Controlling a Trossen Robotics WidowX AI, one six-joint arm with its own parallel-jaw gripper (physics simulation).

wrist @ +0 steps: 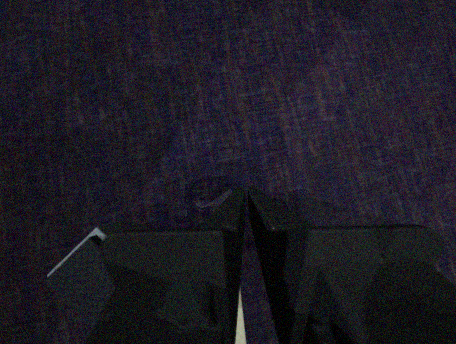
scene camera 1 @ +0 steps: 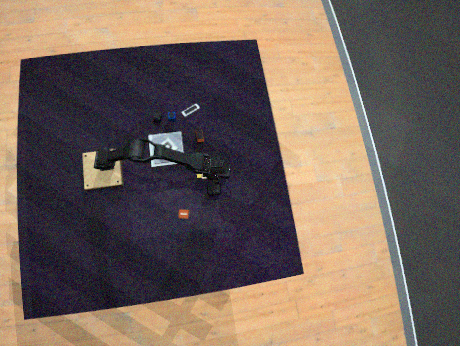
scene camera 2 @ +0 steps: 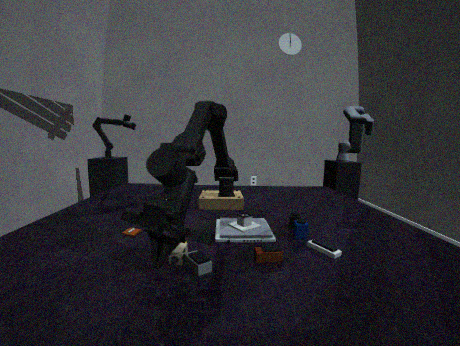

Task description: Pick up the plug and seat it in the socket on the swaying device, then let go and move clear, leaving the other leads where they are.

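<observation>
My gripper [scene camera 2: 159, 263] [wrist: 245, 193] is shut, with its fingertips together and nothing seen between them. It points down low over the dark mat, beside a beige and yellow piece [scene camera 1: 200, 176] [scene camera 2: 178, 253] [wrist: 240, 322], partly hidden by the fingers. A grey box with a dark top [scene camera 2: 202, 267] [wrist: 75, 270] lies close by, left of the fingers in the wrist view. I cannot tell for sure which piece is the plug. The device, a pale grey plate [scene camera 1: 156, 140] [scene camera 2: 225, 237], carries a small socket block [scene camera 2: 244, 219] on a white diamond-shaped base and lies nearer the arm's base.
An orange-brown block [scene camera 1: 200, 135] [scene camera 2: 269, 256], a blue block [scene camera 1: 172, 116] [scene camera 2: 301, 230], a black piece [scene camera 1: 158, 119] and a white-rimmed bar [scene camera 1: 190, 110] [scene camera 2: 324, 248] lie around the device. A flat orange piece [scene camera 1: 184, 214] [scene camera 2: 132, 231] lies on the other side. The arm stands on a wooden base [scene camera 1: 102, 179] [scene camera 2: 221, 202].
</observation>
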